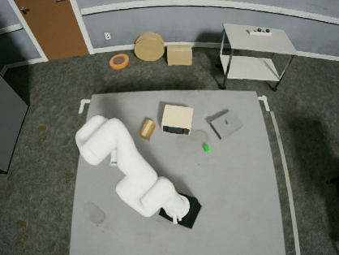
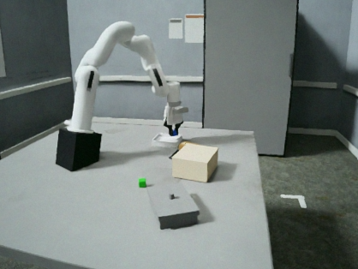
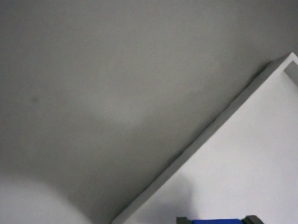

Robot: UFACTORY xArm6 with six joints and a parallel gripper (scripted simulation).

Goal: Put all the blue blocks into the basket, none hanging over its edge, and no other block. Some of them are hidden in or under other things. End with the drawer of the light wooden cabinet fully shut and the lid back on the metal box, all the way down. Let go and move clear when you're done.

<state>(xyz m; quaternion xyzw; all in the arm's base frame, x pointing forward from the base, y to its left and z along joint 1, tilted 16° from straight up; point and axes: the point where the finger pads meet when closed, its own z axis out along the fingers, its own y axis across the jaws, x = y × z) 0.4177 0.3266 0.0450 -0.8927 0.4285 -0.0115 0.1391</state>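
Right now my hand is 4 cm above the white basket, 3 cm to the left of it and 3 cm past it. Round my hand: light wooden cabinet 39 cm to the right, 14 cm ahead, 1 cm below; then brown box 20 cm to the right, 11 cm ahead, 2 cm below; then dark-rimmed drawer 39 cm to the right, 13 cm ahead, 1 cm below.
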